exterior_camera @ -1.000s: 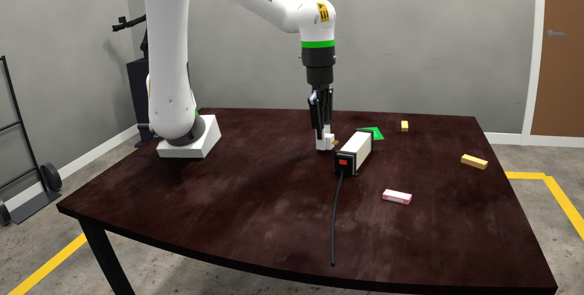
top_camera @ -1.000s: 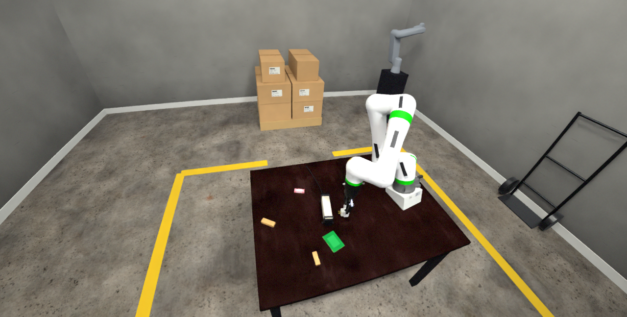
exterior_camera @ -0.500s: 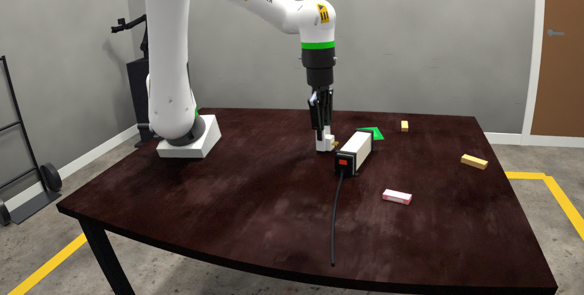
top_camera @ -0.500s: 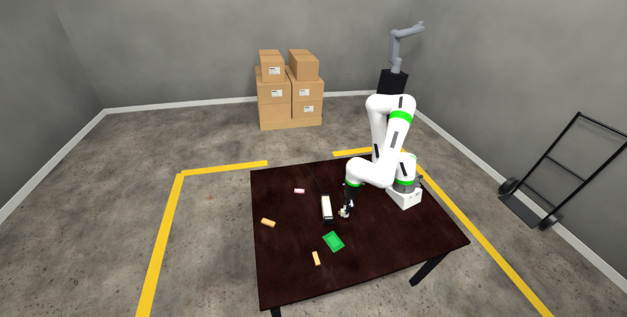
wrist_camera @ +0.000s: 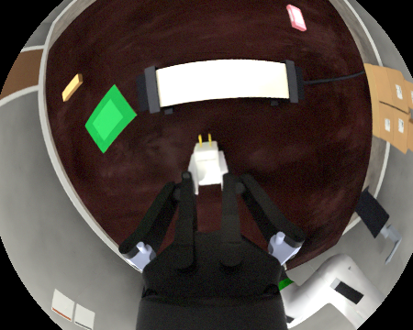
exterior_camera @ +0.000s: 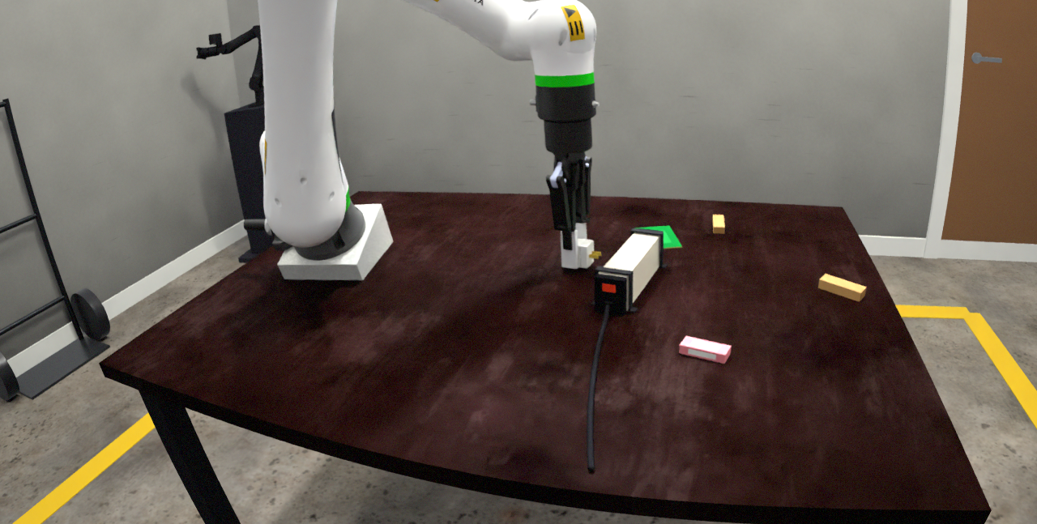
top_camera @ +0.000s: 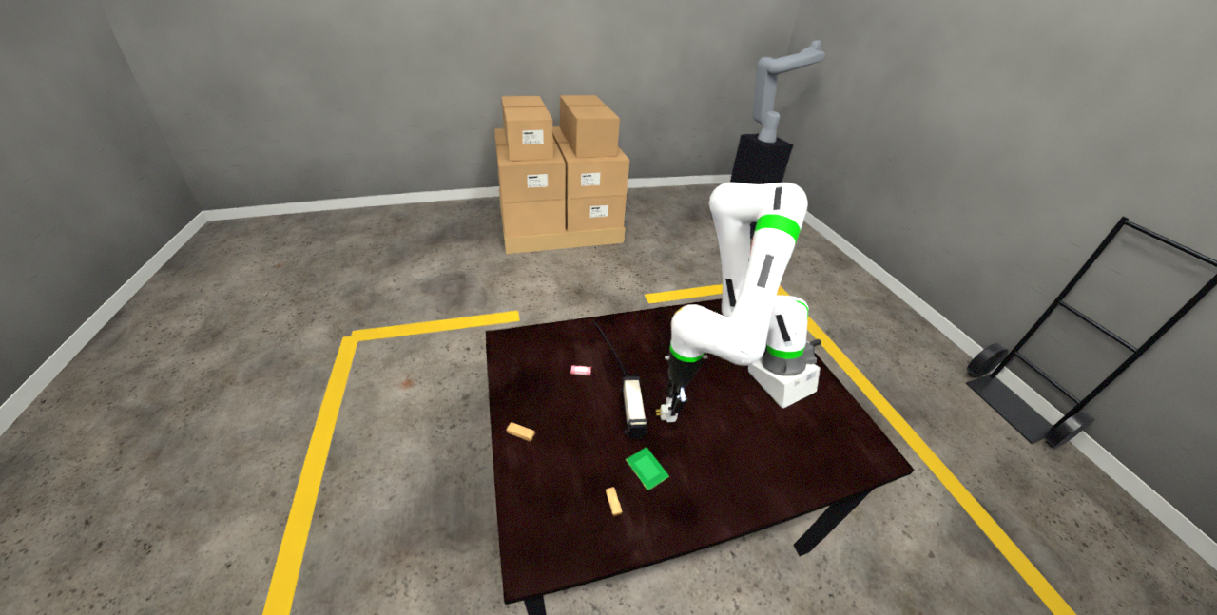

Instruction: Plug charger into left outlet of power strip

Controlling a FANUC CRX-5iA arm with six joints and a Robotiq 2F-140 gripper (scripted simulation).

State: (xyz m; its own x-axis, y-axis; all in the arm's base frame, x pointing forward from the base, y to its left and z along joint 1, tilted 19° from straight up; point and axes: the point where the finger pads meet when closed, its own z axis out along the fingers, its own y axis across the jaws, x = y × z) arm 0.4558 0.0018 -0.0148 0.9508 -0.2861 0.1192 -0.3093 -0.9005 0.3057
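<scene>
Right now my hand is 1 cm short of the white charger and 1 cm above it. From my hand the other things lie so: power strip (11 cm ahead, 7 cm to the right, 1 cm below); flat piece (14 cm ahead, 13 cm to the left, 4 cm below); red switch (7 cm ahead, 16 cm to the right).
</scene>
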